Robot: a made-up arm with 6 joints. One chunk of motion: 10 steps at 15 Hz.
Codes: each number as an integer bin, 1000 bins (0 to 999) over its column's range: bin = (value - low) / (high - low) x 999, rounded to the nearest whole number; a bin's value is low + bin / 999 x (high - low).
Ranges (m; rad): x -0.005..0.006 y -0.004..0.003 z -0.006..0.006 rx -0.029..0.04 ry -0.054..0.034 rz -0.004..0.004
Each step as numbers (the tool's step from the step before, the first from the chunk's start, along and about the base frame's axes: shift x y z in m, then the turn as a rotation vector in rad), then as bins.
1 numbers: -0.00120 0.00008 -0.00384 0.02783 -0.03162 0.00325
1 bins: 345 582 180 823 254 905
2 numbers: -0.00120 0.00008 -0.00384 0.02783 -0.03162 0.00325
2 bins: 345 582 180 823 254 905
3 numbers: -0.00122 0.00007 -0.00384 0.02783 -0.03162 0.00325
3 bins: 343 581 180 823 254 905
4 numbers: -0.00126 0.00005 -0.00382 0.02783 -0.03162 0.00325
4 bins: 340 578 181 823 254 905
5 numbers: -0.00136 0.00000 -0.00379 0.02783 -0.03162 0.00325
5 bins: 331 571 184 823 254 905
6 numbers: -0.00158 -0.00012 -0.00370 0.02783 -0.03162 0.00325
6 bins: 311 554 191 823 254 905
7 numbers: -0.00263 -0.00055 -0.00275 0.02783 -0.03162 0.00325
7 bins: 215 492 271 823 254 905
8 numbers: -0.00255 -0.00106 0.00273 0.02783 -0.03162 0.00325
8 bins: 223 420 727 823 254 905
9 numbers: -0.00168 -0.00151 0.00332 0.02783 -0.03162 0.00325
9 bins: 302 355 776 823 254 905
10 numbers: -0.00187 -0.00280 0.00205 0.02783 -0.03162 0.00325
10 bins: 284 171 670 823 254 905
